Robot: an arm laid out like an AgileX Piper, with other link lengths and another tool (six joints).
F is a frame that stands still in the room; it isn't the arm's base.
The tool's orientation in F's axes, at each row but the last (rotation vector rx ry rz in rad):
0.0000 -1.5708 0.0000
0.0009 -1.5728 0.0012
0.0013 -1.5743 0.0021
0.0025 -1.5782 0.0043
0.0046 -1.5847 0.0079
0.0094 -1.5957 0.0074
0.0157 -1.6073 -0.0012
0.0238 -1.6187 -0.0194
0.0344 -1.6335 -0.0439
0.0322 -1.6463 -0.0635
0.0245 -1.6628 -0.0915
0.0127 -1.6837 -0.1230
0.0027 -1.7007 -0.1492
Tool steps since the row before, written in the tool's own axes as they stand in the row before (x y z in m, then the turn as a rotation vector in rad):
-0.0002 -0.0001 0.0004 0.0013 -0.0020 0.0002
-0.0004 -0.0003 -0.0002 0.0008 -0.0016 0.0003
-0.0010 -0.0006 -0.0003 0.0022 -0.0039 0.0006
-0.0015 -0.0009 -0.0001 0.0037 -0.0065 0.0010
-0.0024 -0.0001 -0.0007 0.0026 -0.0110 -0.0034
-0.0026 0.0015 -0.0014 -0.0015 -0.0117 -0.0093
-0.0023 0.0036 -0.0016 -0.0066 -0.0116 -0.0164
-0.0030 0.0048 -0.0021 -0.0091 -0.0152 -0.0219
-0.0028 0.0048 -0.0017 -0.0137 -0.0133 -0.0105
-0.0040 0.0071 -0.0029 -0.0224 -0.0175 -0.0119
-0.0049 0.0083 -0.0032 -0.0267 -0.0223 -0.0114
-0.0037 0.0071 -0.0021 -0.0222 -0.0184 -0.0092
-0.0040 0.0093 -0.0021 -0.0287 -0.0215 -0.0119
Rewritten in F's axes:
-0.0004 -0.0001 -0.0002 -0.0002 -0.0020 0.0013
0.0002 -0.0003 -0.0004 -0.0003 -0.0016 0.0008
0.0003 -0.0006 -0.0010 -0.0006 -0.0039 0.0022
0.0001 -0.0009 -0.0015 -0.0010 -0.0065 0.0037
0.0007 -0.0001 -0.0024 0.0035 -0.0110 0.0027
0.0014 0.0015 -0.0026 0.0095 -0.0116 -0.0013
0.0016 0.0036 -0.0022 0.0167 -0.0114 -0.0061
0.0022 0.0049 -0.0028 0.0224 -0.0149 -0.0084
0.0019 0.0049 -0.0024 0.0113 -0.0127 -0.0137
0.0033 0.0073 -0.0033 0.0133 -0.0164 -0.0225
0.0040 0.0085 -0.0040 0.0130 -0.0208 -0.0271
0.0030 0.0072 -0.0028 0.0105 -0.0172 -0.0226
0.0034 0.0094 -0.0027 0.0138 -0.0199 -0.0290

